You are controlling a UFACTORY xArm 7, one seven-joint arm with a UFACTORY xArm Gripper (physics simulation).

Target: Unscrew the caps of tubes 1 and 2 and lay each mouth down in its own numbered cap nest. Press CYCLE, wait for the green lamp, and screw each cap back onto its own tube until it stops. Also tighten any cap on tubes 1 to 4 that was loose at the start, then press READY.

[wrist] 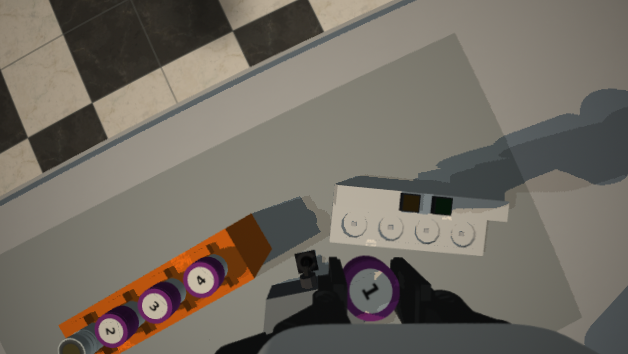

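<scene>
My gripper is shut on the purple-rimmed cap 1, its numbered top facing the camera. It is above the table, close to the near side of the white nest block. Four round nests show on the block, with none holding a cap; their numbers cannot be read. The orange rack is at the lower left. In it stand the capless tube 1, and tubes with cap 2, cap 3 and cap 4 on. Two dark lamps sit on the block. The CYCLE and READY buttons do not show.
A small black fitting with a round hole stands beside the left finger, on a grey box partly hidden by the gripper. A grey-green mat lies under the rack and block. The table edge and checkered floor are at the upper left.
</scene>
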